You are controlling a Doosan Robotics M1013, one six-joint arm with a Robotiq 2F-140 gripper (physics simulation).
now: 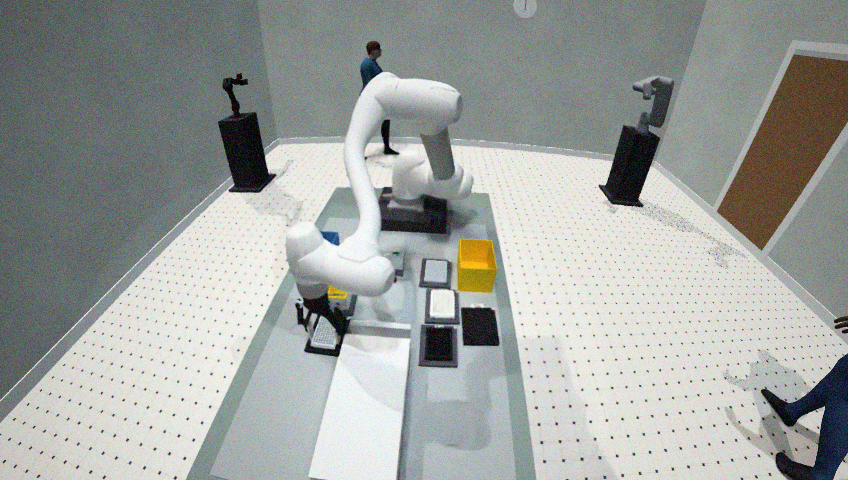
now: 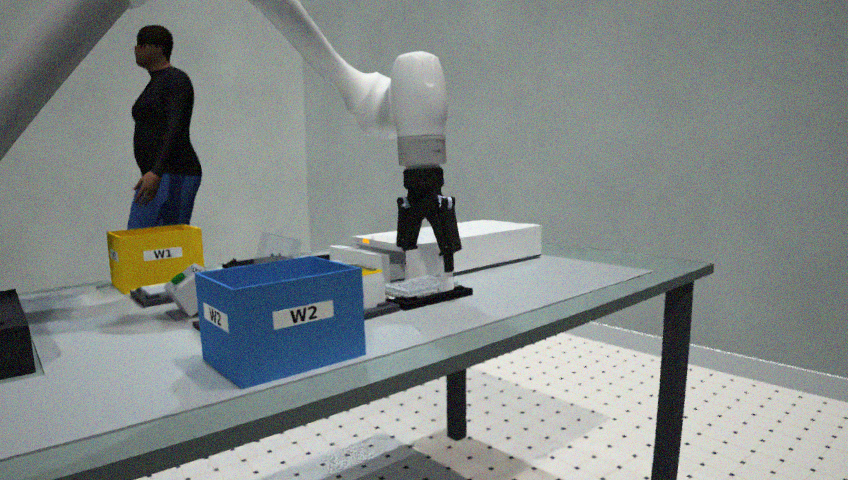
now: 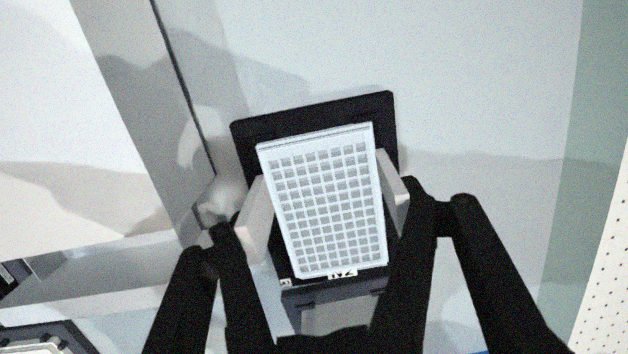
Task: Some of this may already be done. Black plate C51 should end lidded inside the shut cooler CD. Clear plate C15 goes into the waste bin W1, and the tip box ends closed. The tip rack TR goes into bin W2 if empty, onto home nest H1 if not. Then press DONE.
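Where they show: gripper, fingertip midpoint: [image 1: 325,338] [image 2: 429,287] [image 3: 322,179]; arm's base, link origin: [image 1: 407,202].
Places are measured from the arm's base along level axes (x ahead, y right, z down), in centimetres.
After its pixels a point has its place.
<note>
A clear plate with a grid of wells [image 1: 324,337] @(x 85.4, y 17.2, z 2.8 cm) [image 2: 416,287] @(x 79.8, y 19.6, z 2.8 cm) [image 3: 327,210] @(x 82.9, y 17.1, z 2.8 cm) lies level on the black nest N2 [image 1: 315,349] @(x 89.7, y 19.4, z 4.2 cm) [image 2: 461,292] @(x 87.6, y 23.2, z 4.4 cm) [image 3: 315,114] @(x 90.1, y 17.6, z 4.2 cm); I cannot read its name. My gripper [image 1: 324,327] @(x 85.0, y 17.2, z 4.0 cm) [image 2: 429,279] @(x 85.0, y 17.2, z 4.0 cm) [image 3: 322,179] @(x 85.0, y 17.2, z 4.0 cm) points down around it, with a pale pad against each long side, shut on this plate. A black plate [image 1: 438,343] @(x 82.6, y -20.2, z 3.3 cm) and a white plate [image 1: 442,303] @(x 65.2, y -20.7, z 2.8 cm) sit on two dark nests. The tip box [image 1: 338,297] @(x 70.9, y 15.4, z -1.8 cm) [image 2: 373,288] @(x 69.2, y 21.3, z 0.9 cm) shows yellow inside and is partly hidden. Bin W1 [image 1: 476,276] @(x 55.7, y -32.6, z -2.7 cm) [image 2: 133,261] @(x 40.6, y -26.0, z -1.2 cm) is yellow; bin W2 [image 1: 330,237] @(x 39.1, y 28.0, z -3.8 cm) [image 2: 282,350] @(x 44.6, y 37.5, z 1.9 cm) is blue.
A long white housing [image 1: 363,404] @(x 109.6, y -1.8, z -2.9 cm) [image 2: 502,237] @(x 115.4, y 8.0, z -1.5 cm), seemingly the cooler, stands close beside the N2 nest, with a white panel [image 1: 380,325] @(x 81.0, y -1.4, z -1.6 cm) [image 2: 360,254] @(x 79.8, y 1.3, z -1.1 cm) at its near end. A flat black piece [image 1: 479,326] @(x 73.7, y -33.9, z 4.2 cm) lies beside the black plate. A small box with a green button [image 1: 396,253] @(x 44.1, y -1.2, z -1.7 cm) [image 2: 178,277] @(x 42.9, y -0.1, z -1.5 cm) stands behind W2.
</note>
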